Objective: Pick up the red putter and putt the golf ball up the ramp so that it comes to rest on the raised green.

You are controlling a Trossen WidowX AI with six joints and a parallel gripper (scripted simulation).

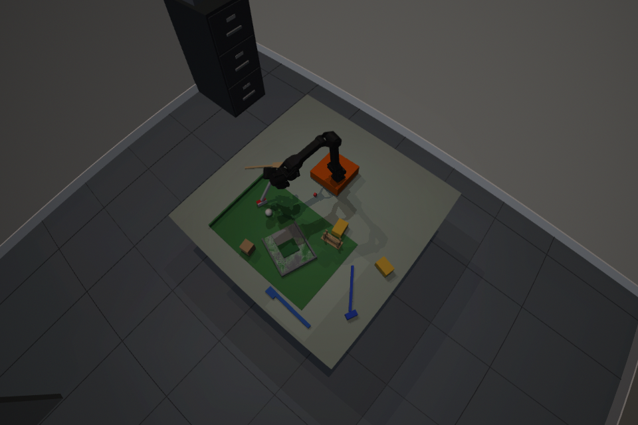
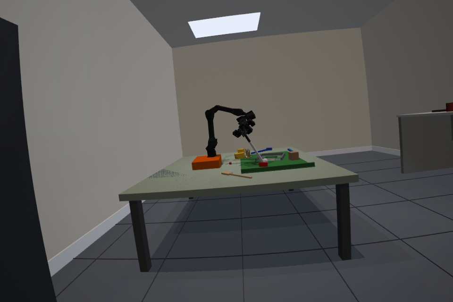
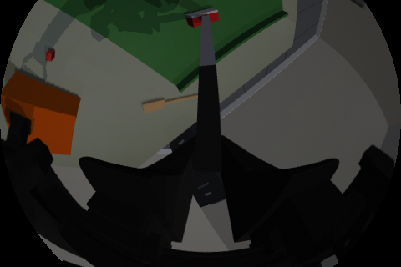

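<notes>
Right now my gripper tip is 60 mm short of the putter, 20 mm to the right of it and 110 mm above it. Round my gripper tip: small wooden rack (60 mm behind, 450 mm to the left, 200 mm below); then white golf ball (120 mm ahead, 90 mm to the left, 210 mm below); then brown block (340 mm ahead, 200 mm to the left, 200 mm below).
</notes>
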